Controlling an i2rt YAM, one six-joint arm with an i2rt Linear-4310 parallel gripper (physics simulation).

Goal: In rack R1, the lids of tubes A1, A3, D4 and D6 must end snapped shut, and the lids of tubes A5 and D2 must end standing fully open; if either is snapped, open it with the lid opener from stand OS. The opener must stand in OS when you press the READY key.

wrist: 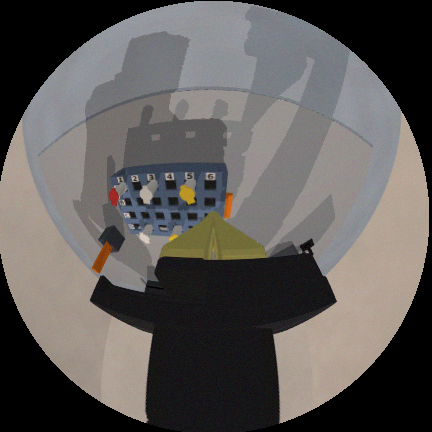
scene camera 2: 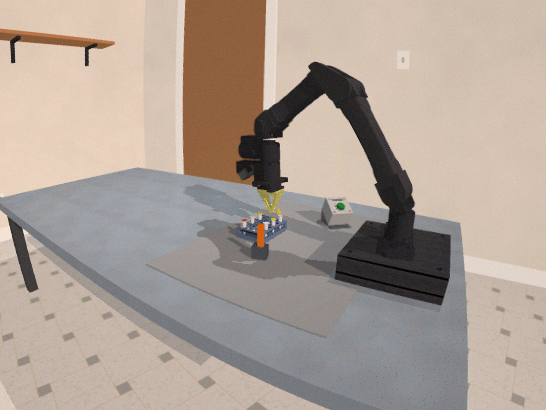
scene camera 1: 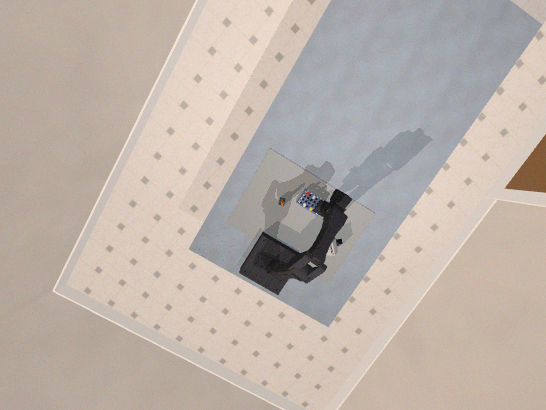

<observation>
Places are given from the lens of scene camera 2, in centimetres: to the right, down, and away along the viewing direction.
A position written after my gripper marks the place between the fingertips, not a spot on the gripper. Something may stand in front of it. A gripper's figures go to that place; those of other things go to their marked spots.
my gripper (scene camera 2: 271, 212): 0, 2, 93
grey box with green button (scene camera 2: 336, 213): 19, 3, 94
</observation>
